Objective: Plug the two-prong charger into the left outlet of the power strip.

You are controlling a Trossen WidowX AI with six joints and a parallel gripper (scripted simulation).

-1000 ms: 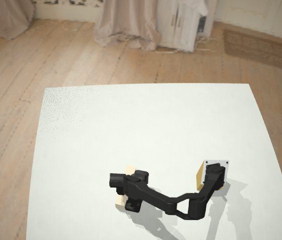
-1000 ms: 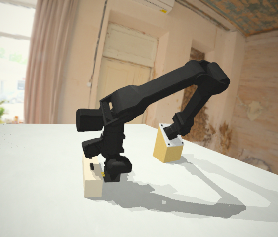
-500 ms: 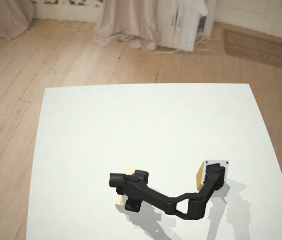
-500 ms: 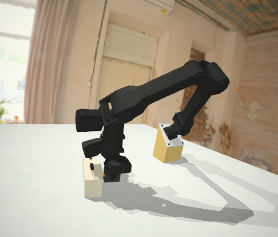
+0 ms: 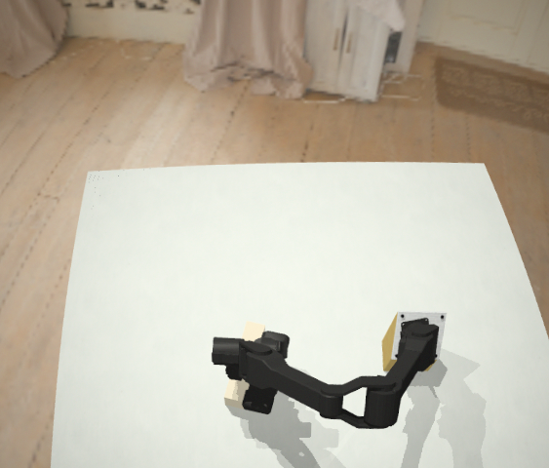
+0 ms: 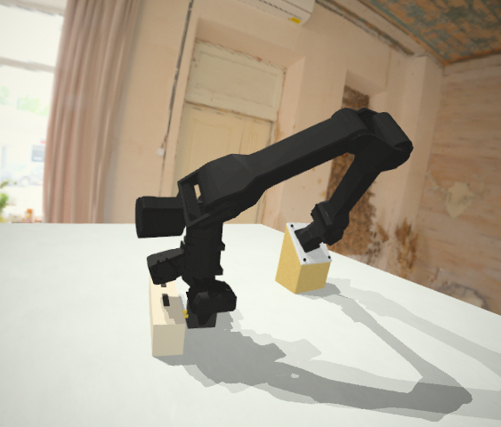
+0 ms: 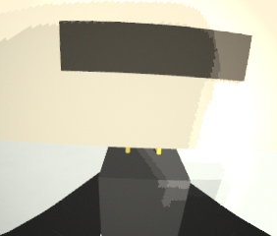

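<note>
Now: the dark grey charger 10 mm ahead of my gripper tip, 10 mm to the right of it and 10 mm above it.
</note>
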